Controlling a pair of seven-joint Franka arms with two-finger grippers.
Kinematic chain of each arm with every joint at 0, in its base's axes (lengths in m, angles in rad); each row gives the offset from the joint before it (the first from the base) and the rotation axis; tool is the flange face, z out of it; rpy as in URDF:
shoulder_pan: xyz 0 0 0.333 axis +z
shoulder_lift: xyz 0 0 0 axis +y
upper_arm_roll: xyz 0 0 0.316 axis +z
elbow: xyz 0.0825 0 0 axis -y
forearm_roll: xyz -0.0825 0 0.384 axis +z
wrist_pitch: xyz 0 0 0 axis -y
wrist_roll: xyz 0.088 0 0 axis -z
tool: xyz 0 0 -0.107 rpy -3.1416 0 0
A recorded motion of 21 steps. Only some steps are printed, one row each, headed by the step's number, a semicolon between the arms.
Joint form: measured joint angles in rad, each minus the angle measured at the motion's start. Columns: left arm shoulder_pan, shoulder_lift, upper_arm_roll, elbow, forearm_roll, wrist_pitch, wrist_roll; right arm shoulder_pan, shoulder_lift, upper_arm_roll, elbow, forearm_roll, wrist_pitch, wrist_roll.
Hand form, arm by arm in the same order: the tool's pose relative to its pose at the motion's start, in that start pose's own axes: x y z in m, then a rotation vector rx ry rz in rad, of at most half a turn. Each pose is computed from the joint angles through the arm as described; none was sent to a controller.
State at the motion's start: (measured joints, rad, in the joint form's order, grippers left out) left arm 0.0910 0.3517 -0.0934 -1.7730 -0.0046 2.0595 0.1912; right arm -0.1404 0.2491 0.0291 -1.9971 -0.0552 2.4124 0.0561
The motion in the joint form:
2: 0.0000 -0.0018 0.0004 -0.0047 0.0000 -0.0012 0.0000; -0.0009 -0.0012 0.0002 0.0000 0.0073 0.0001 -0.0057
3: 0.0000 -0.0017 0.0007 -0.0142 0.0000 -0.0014 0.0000; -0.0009 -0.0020 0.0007 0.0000 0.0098 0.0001 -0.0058
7: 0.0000 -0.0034 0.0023 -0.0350 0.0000 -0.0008 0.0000; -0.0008 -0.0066 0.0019 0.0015 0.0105 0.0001 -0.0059
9: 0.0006 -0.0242 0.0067 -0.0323 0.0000 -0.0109 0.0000; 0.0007 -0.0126 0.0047 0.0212 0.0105 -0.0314 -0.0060
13: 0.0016 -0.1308 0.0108 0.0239 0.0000 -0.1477 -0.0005; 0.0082 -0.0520 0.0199 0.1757 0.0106 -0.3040 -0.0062
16: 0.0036 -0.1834 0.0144 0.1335 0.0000 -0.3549 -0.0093; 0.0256 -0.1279 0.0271 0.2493 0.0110 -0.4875 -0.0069
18: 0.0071 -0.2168 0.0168 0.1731 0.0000 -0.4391 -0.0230; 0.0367 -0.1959 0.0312 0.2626 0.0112 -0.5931 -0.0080
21: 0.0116 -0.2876 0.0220 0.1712 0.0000 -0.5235 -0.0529; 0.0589 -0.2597 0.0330 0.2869 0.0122 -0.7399 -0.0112
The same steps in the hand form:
2: -0.0013 0.0000 0.0012 -0.0005 -0.0041 -0.0003; 0.0001 0.0004 -0.0007 0.0048 0.0010 0.0005
3: -0.0034 0.0002 0.0056 -0.0023 -0.0137 -0.0007; 0.0002 0.0001 -0.0012 0.0066 0.0017 0.0018
7: -0.0082 0.0002 0.0141 -0.0052 -0.0320 -0.0023; 0.0010 -0.0006 -0.0047 0.0076 0.0079 0.0012
9: -0.0103 -0.0019 0.0007 0.0001 -0.0194 -0.0065; 0.0046 -0.0027 -0.0137 0.0076 0.0022 -0.0023
13: -0.0253 0.0013 -0.0794 0.0142 0.0040 -0.0094; 0.0218 -0.0127 -0.0819 0.0029 -0.0757 -0.0182
16: -0.0432 0.0041 -0.1455 0.0098 -0.0410 -0.0229; 0.0154 -0.0242 -0.1489 -0.0018 -0.1088 -0.0383
18: -0.0570 0.0050 -0.1769 0.0104 -0.0524 -0.0420; -0.0006 -0.0306 -0.1894 -0.0064 -0.1325 -0.0518
21: -0.0848 0.0079 -0.2090 0.0132 -0.0684 -0.0814; -0.0231 -0.0408 -0.2290 -0.0126 -0.1901 -0.0754

